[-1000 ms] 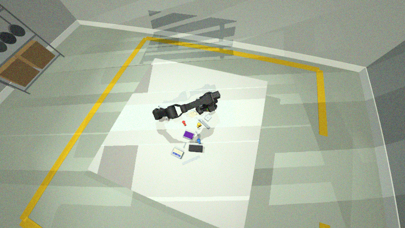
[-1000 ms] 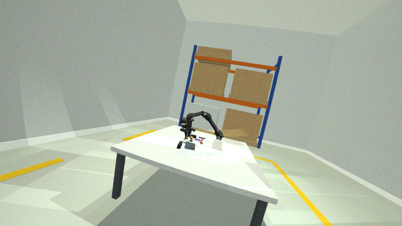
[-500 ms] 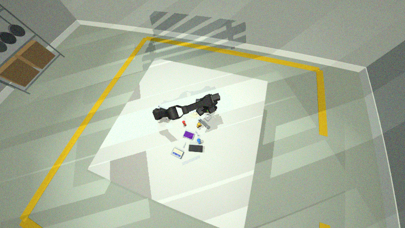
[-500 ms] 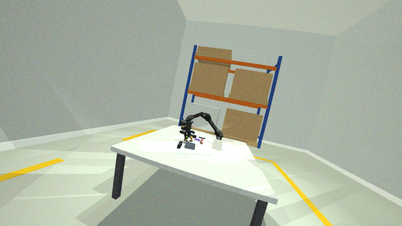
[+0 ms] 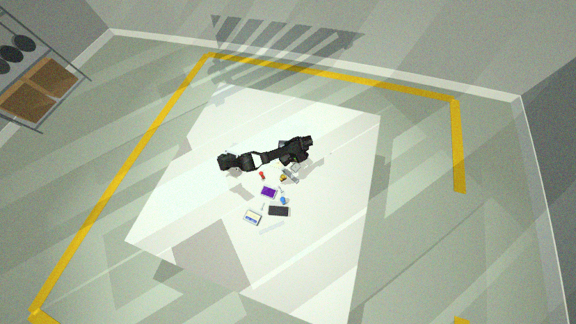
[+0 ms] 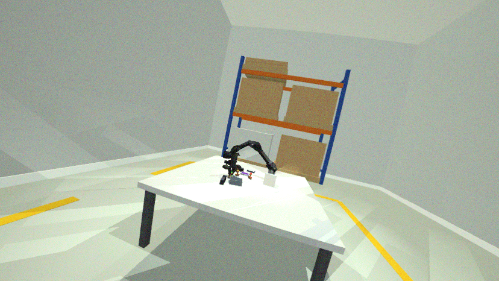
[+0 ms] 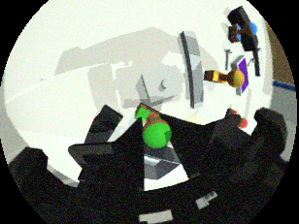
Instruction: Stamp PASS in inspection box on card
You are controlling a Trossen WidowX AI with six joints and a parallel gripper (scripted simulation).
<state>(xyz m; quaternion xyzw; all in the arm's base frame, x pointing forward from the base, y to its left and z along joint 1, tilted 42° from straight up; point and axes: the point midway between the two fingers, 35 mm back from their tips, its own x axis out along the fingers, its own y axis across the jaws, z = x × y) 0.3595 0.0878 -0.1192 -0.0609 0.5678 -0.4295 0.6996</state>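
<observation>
Right now my gripper tip is right at the green-knobbed stamp. Also, from my gripper tip: grey tray: 80 mm behind, 70 mm to the left, 20 mm below; white block: 40 mm to the right, 20 mm below, 20 mm ahead; grey bar: 100 mm to the right, 30 mm below, 10 mm ahead.
</observation>
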